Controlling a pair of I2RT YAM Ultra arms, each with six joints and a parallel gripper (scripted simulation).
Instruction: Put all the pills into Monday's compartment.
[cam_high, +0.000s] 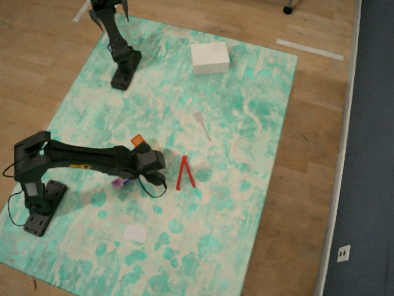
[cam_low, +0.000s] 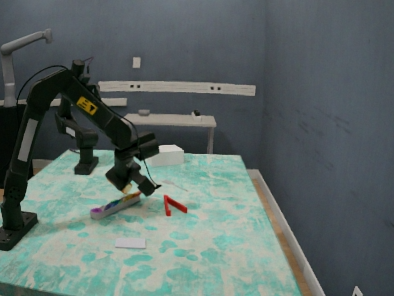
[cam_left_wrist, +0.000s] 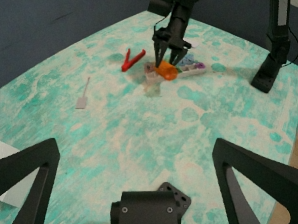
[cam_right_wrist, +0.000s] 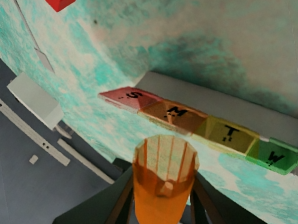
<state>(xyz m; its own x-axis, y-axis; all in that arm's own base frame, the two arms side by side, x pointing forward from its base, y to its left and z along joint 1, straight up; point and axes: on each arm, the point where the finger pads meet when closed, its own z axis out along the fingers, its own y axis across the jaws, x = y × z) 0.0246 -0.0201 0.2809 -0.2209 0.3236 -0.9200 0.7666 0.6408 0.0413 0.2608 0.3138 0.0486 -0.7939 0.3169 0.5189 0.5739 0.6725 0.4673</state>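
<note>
The orange pill bottle is 30 mm behind my right hand, 20 mm to the left of it and 10 mm above it. Also, from my right hand: white box (500 mm to the left, 60 mm ahead, 30 mm below); lid (140 mm to the right, 50 mm behind, 40 mm below); white card (280 mm to the right, 90 mm ahead, 60 mm below).
</note>
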